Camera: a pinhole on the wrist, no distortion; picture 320 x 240 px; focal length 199.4 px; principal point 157.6 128.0 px. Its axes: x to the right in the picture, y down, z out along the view. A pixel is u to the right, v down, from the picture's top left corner.
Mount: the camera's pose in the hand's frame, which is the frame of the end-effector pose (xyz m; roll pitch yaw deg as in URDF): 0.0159 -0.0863 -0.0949 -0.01 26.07 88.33
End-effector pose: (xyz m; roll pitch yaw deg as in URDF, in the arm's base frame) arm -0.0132 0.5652 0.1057 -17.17 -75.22 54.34
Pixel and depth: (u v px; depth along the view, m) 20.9 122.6 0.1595
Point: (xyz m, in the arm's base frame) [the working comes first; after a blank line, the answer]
In the camera's frame: -0.1093 -0.0043 0.1595

-0.0155 0.4231 0.1566
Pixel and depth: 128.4 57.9 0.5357
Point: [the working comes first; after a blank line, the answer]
In the camera's frame: -0.0784 -0.1883 0.5357

-0.3543 0.4227 0.4047
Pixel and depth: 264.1 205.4 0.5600
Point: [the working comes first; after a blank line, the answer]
In the camera's frame: 0.2991 0.2174 0.5600

-0.5213 0.7093 -0.0399
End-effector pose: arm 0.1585 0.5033 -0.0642 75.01 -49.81 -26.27
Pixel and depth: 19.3 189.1 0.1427
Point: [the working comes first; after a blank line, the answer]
In the camera's frame: -0.0990 0.0437 0.1427

0.1564 0.3896 -0.1426
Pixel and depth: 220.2 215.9 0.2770
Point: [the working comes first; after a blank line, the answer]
In the camera's frame: 0.0870 0.1221 0.2770

-0.0336 0.5072 -0.0486
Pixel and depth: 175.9 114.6 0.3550
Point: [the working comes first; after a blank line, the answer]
In the camera's frame: 0.0326 -0.0239 0.3550

0.0041 0.3820 0.0665
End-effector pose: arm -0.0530 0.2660 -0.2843 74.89 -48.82 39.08
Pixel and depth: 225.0 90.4 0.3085
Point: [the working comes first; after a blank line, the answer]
In the camera's frame: 0.1043 -0.0582 0.3085

-0.0523 0.1443 -0.1104
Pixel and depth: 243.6 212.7 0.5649
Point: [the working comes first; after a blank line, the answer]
In the camera's frame: 0.2436 0.2400 0.5649

-0.3035 -0.1871 -0.1439
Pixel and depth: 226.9 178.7 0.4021
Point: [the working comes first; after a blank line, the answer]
In the camera's frame: 0.1397 0.1022 0.4021

-0.1585 -0.0010 -0.1684
